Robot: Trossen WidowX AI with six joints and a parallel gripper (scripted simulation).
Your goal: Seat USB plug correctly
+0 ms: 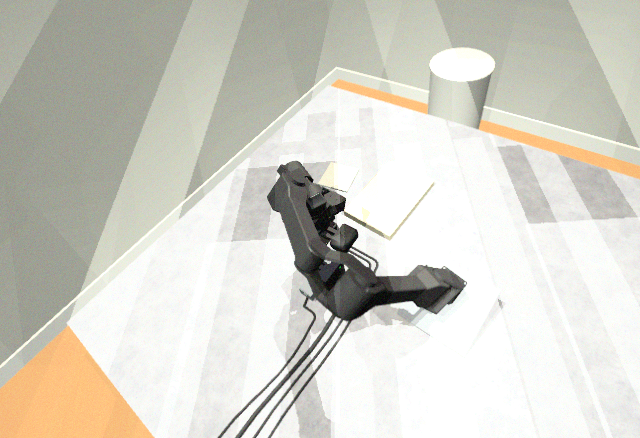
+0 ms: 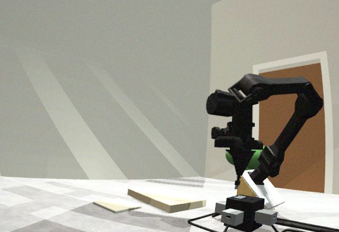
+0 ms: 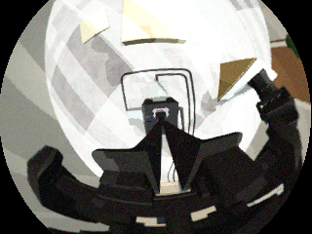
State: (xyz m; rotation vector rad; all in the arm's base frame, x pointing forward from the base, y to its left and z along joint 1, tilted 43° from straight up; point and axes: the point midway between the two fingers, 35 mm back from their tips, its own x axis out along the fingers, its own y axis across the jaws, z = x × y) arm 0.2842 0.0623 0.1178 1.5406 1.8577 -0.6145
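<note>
The black USB plug is 20 mm below my gripper tip. Also, from my gripper tip: white tile (270 mm to the right, 230 mm ahead, 130 mm below); then cream board (300 mm to the right, 120 mm below, 30 mm ahead).
</note>
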